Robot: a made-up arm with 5 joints.
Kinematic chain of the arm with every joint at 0, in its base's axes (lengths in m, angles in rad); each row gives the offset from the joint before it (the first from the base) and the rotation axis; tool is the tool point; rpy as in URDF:
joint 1: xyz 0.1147 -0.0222 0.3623 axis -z
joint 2: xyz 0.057 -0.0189 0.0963 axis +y
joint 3: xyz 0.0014 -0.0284 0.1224 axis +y
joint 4: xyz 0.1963 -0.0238 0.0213 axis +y
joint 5: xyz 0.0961 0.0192 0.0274 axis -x
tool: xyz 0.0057 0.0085 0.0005 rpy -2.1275 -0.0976 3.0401
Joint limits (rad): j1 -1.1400..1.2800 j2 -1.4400..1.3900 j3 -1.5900..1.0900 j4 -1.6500..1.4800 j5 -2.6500..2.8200
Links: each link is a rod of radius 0.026 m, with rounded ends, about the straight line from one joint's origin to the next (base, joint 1, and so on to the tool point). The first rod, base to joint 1, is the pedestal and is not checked.
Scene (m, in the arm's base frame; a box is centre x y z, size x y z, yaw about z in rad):
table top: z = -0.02
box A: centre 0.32 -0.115 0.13 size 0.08 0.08 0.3 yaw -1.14
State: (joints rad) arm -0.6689 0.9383 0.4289 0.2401 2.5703
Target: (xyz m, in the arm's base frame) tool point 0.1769 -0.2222 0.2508
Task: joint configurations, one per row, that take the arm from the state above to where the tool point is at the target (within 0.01 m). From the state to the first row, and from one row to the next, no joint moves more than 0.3 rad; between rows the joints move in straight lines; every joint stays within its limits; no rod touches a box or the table.
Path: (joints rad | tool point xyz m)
1: -0.4248 0.8477 0.3732 0.2645 2.5735 | 0.3831 0.0347 0.2619
2: -0.1807 0.7570 0.3176 0.2889 2.5767 | 0.4176 -0.0266 0.2891
3: 0.0634 0.6664 0.2619 0.3133 2.5799 | 0.4329 -0.1013 0.3205
4: 0.3074 0.5758 0.2062 0.3377 2.5831 | 0.4245 -0.1823 0.3555
5: 0.5515 0.4851 0.1505 0.3621 2.5863 | 0.3905 -0.2610 0.3935
6: 0.7679 0.6310 0.3873 0.3606 2.5912 | 0.2846 -0.2681 0.3051
7: 0.9842 0.7769 0.6240 0.3591 2.5961 | 0.1769 -0.2222 0.2508

